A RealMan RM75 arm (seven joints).
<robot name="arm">
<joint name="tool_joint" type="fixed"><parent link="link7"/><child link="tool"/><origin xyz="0 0 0"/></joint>
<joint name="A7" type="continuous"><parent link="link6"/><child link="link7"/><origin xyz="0 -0.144 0" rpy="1.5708 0 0"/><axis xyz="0 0 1"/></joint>
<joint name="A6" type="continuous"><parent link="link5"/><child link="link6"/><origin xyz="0 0 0" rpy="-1.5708 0 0"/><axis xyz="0 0 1"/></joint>
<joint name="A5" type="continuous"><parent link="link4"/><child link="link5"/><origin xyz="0 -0.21 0" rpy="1.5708 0 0"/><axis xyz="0 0 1"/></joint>
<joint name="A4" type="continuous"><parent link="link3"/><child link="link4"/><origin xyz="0 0 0" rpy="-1.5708 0 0"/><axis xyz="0 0 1"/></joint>
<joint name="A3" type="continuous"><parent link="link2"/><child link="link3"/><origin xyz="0 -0.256 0" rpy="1.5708 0 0"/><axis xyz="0 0 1"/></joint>
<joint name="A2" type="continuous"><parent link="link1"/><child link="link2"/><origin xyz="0 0 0" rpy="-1.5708 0 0"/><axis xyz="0 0 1"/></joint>
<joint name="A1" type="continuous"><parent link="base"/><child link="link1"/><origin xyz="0 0 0.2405"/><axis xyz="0 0 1"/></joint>
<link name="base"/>
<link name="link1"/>
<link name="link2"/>
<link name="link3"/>
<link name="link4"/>
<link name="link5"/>
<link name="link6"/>
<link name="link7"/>
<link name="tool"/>
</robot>
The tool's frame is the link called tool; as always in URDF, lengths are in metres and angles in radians. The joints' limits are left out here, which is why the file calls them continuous.
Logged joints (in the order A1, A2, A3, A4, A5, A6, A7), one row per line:
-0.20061, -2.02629, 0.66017, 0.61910, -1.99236, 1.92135, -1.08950
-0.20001, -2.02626, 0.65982, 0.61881, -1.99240, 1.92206, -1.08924
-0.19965, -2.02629, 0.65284, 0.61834, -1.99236, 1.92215, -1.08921
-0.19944, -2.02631, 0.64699, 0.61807, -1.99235, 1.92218, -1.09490
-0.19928, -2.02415, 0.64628, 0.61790, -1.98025, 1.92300, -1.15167
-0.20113, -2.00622, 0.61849, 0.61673, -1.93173, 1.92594, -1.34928
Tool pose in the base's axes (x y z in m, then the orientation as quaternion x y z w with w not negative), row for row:
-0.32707, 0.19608, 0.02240, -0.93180, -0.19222, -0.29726, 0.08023
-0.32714, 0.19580, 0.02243, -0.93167, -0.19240, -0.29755, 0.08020
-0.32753, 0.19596, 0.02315, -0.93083, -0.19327, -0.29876, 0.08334
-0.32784, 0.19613, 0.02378, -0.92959, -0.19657, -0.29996, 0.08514
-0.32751, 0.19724, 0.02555, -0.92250, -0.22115, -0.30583, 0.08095
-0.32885, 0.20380, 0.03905, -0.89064, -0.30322, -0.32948, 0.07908
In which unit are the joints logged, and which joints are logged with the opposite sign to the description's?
The joints are logged in radians. Opposite sign: A5.
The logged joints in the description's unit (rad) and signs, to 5 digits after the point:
-0.20061, -2.02629, 0.66017, 0.61910, 1.99236, 1.92135, -1.08950
-0.20001, -2.02626, 0.65982, 0.61881, 1.99240, 1.92206, -1.08924
-0.19965, -2.02629, 0.65284, 0.61834, 1.99236, 1.92215, -1.08921
-0.19944, -2.02631, 0.64699, 0.61807, 1.99235, 1.92218, -1.09490
-0.19928, -2.02415, 0.64628, 0.61790, 1.98025, 1.92300, -1.15167
-0.20113, -2.00622, 0.61849, 0.61673, 1.93173, 1.92594, -1.34928

